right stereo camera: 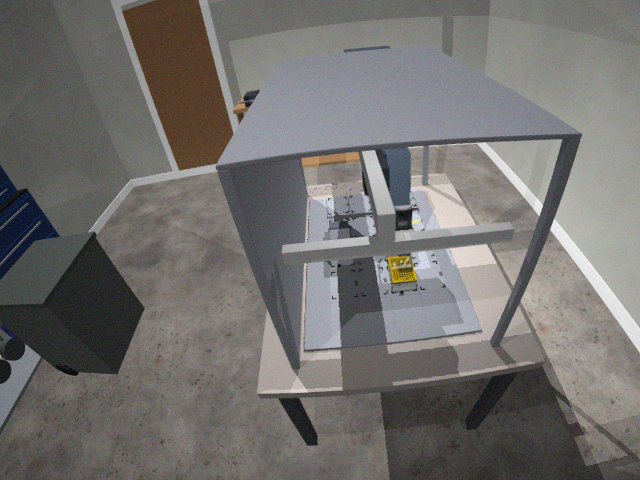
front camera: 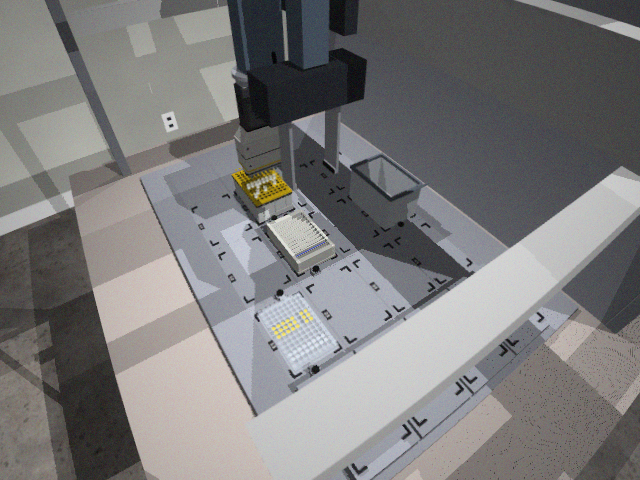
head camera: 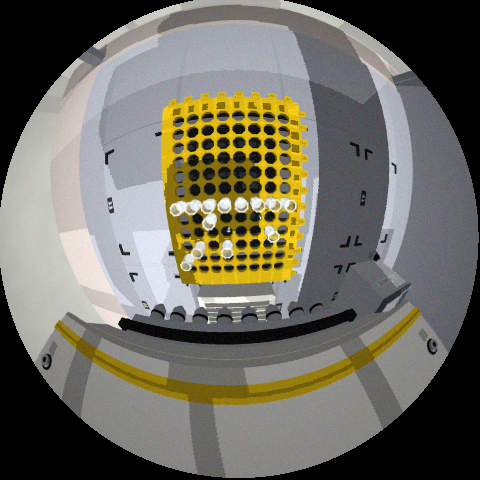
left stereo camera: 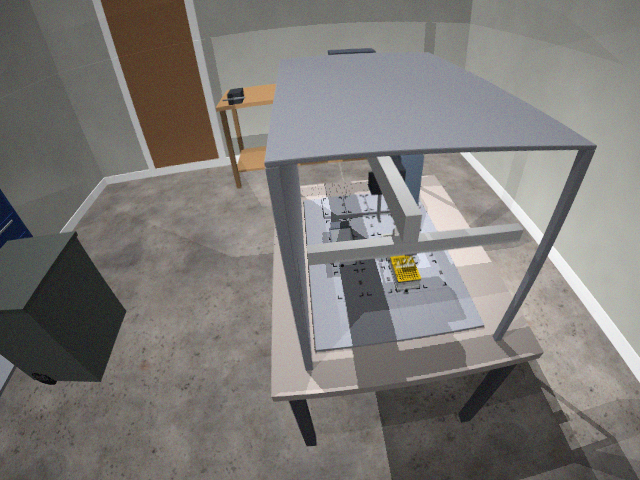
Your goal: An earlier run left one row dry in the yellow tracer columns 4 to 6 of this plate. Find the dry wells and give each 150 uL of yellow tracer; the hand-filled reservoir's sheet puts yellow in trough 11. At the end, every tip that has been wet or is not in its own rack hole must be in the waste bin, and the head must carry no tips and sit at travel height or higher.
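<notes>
The plate (front camera: 317,347) shows yellow wells (front camera: 284,329) in two groups with a clear row between them. The cream reservoir (front camera: 299,237) (head camera: 237,301) stands between plate and tip rack. The yellow tip rack (front camera: 279,194) (head camera: 240,277) (left stereo camera: 406,273) (right stereo camera: 403,273) holds a full row of white tips (head camera: 241,204) and several scattered single tips (head camera: 227,249). The pipetting head (front camera: 258,147) hangs over the tip rack area; its nozzles (head camera: 225,315) show no tips in the head view. My parked gripper (front camera: 312,179) is open, its two fingers apart with nothing between. The waste bin (front camera: 379,205) (head camera: 372,281) is grey and open-topped.
The pale gantry beam (front camera: 439,310) crosses the front of the deck. In the stereo views, beams (left stereo camera: 356,250) (right stereo camera: 330,249) stand under the enclosure roof (left stereo camera: 413,103) (right stereo camera: 403,98). Black corner marks and small dark knobs (front camera: 315,269) lie on the deck.
</notes>
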